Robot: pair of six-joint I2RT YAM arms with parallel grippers.
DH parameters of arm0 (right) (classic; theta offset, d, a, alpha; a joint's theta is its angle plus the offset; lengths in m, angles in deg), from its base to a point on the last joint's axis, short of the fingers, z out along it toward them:
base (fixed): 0 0 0 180
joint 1: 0 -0.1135 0.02 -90
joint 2: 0 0 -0.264 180
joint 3: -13.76 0 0.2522 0
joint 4: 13.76 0 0.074 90
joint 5: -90 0 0 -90
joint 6: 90 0.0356 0 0
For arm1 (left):
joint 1: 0 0.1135 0.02 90
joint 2: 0 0 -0.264 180
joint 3: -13.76 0 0.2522 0
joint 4: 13.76 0 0.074 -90
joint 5: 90 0 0 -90
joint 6: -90 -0.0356 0 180
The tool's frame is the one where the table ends.
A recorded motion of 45 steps. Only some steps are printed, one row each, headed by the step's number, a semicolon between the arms.
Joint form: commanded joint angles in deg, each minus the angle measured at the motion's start. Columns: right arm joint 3, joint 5, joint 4, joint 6, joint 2, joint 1; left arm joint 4, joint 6, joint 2, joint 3, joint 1, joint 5.
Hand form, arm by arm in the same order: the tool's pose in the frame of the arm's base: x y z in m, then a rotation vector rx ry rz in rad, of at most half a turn. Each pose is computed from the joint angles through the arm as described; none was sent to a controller.
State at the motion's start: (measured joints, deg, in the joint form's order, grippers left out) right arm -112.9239 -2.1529 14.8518 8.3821 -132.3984 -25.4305; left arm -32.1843 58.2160 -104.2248 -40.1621 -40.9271 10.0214
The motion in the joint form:
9: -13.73 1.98 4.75 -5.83 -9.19 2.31; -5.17 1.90 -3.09 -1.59 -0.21 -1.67
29: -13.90 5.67 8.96 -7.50 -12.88 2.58; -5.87 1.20 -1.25 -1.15 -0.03 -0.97
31: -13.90 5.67 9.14 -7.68 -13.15 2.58; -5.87 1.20 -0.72 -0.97 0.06 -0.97
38: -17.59 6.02 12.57 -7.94 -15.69 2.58; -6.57 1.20 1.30 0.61 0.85 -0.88
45: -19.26 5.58 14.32 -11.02 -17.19 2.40; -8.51 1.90 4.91 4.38 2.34 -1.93
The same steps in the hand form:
9: 0.5236 0.2234 0.2102 -0.3883 2.1498 0.2519; 0.2608 -0.2347 0.1157 -0.2799 2.2838 -1.1698
29: 0.5239 0.2231 0.1696 -0.4736 2.2746 0.2812; 0.2601 -0.2331 0.1256 -0.2525 2.2495 -1.1975
31: 0.5239 0.2231 0.1667 -0.4784 2.2814 0.2783; 0.2597 -0.2321 0.1278 -0.2527 2.2428 -1.2007
38: 0.5273 0.2248 0.1588 -0.4932 2.3192 0.2767; 0.2578 -0.2243 0.1332 -0.2618 2.2181 -1.2077
45: 0.5280 0.2268 0.1516 -0.5598 2.3289 0.2393; 0.2519 -0.2074 0.1391 -0.3080 2.1705 -1.2040

